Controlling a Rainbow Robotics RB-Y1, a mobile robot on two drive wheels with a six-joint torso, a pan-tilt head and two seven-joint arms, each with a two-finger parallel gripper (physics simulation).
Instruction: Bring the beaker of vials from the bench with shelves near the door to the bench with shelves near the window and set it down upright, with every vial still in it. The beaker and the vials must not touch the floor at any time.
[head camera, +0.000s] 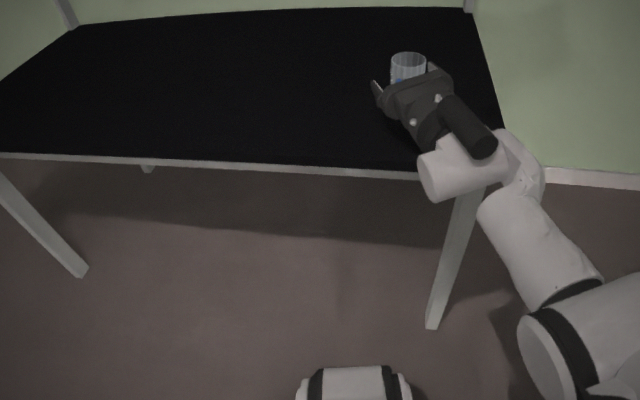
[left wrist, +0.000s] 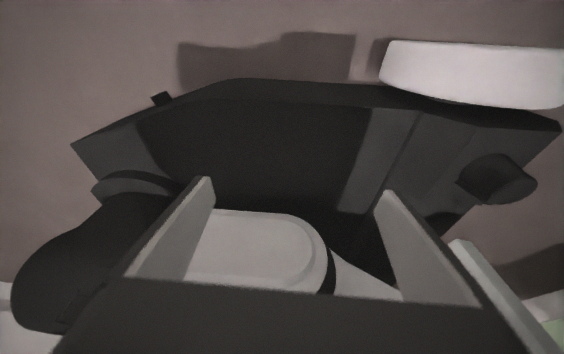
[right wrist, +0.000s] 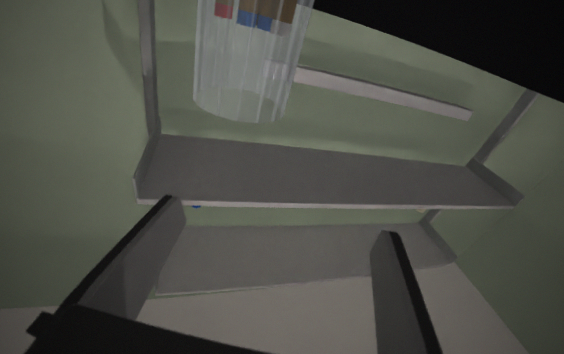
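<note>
A clear beaker stands upright on the black bench top, near its right end in the head view. The right wrist picture is upside down; vials with red and blue caps show inside the beaker. My right gripper is open and empty. Its fingers point toward the beaker, one to each side in the head view; its body hides the beaker's lower part there. My left gripper is open and empty, over the robot's base, away from the bench. Which bench this is cannot be told.
Grey shelves on posts rise behind the bench against the green wall. Bench legs stand on the brown floor. The robot's dark base lies beyond the left fingers.
</note>
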